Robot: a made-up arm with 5 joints.
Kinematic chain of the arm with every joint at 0, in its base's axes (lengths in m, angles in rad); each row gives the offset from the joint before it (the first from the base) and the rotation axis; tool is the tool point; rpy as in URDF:
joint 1: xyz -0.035 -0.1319 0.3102 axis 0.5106 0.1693 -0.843
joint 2: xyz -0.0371 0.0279 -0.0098 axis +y
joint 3: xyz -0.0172 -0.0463 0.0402 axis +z
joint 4: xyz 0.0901 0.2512 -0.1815 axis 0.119 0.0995 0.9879
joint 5: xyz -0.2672 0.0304 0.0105 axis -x
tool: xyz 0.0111 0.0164 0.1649 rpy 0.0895 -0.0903 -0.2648
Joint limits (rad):
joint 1: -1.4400..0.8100
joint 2: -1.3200..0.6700
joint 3: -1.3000..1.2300
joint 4: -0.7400..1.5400
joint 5: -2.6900..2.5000
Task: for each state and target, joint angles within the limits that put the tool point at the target. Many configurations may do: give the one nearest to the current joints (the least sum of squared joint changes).
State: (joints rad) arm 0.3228 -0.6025 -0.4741 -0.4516 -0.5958
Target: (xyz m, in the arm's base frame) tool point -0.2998 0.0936 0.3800
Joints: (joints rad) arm 0.1872 0.1436 0.3221 -0.2294 -0.5475
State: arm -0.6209 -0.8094 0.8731 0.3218 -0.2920
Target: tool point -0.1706 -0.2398 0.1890
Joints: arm -0.4638 -0.9015 0.7290 0.5002 -0.4101
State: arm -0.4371 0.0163 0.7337 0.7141 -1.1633
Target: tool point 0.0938 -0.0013 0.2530
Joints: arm -0.3297 -0.4134 0.6264 1.5400 -1.3519
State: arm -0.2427 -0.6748 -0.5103 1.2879 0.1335
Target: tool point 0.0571 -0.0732 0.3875
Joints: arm -0.7372 -0.6508 -0.0347 1.5400 -0.7902
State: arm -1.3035 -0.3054 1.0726 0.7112 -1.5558
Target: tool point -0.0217 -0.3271 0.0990
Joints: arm -0.8362 -0.4287 0.7387 0.2048 -2.0766
